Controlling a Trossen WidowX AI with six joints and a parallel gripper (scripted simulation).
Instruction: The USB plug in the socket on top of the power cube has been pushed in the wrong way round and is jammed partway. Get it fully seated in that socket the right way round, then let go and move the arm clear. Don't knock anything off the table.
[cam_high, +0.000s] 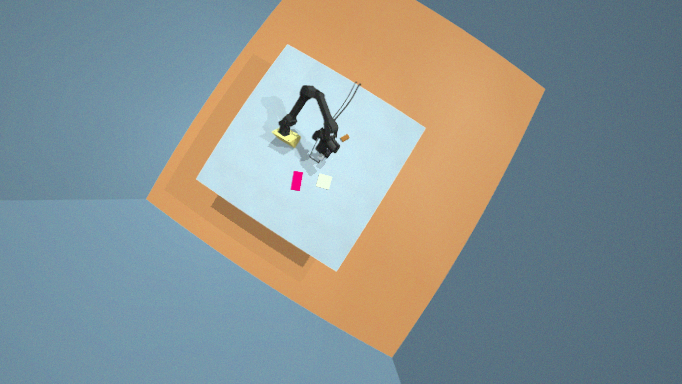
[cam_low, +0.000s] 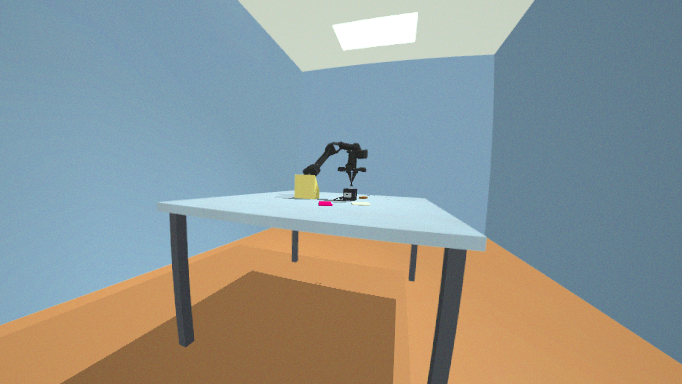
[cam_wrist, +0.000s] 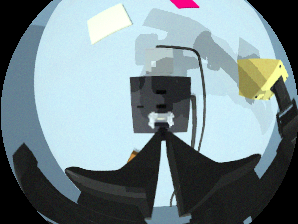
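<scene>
My gripper tip is now 50 mm above the USB socket. From my gripper tip the other things lie so: USB plug 20 mm below; then cream pad 210 mm to the right, 120 mm below, 120 mm ahead; then small block 150 mm to the left, 110 mm below, 50 mm ahead.
</scene>
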